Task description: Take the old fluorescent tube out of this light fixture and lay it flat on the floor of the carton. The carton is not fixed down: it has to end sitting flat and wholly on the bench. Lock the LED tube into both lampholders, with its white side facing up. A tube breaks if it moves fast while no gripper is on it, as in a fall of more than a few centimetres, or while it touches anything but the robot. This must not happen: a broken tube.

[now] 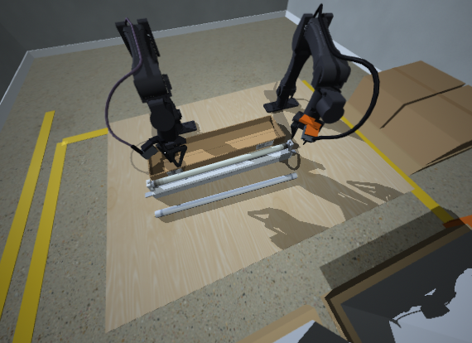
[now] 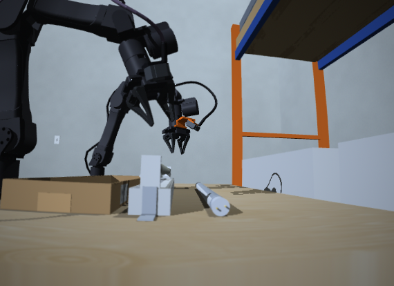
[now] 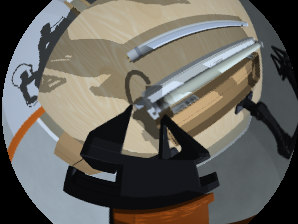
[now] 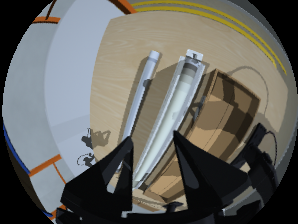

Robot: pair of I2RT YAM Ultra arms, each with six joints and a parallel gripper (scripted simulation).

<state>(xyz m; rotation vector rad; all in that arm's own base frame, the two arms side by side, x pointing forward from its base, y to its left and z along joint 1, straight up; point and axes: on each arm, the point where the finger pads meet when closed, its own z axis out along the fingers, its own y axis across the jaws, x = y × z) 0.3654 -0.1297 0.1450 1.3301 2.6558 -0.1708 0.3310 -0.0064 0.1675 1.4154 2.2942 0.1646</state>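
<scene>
My right hand is 180 mm to the right of the old fluorescent tube and 100 mm above it. Also, from my right hand: brown carton (180 mm to the left, 150 mm behind, 140 mm below); then white fixture (180 mm to the left, 110 mm below); then LED tube (160 mm to the left, 150 mm below, 110 mm ahead).
</scene>
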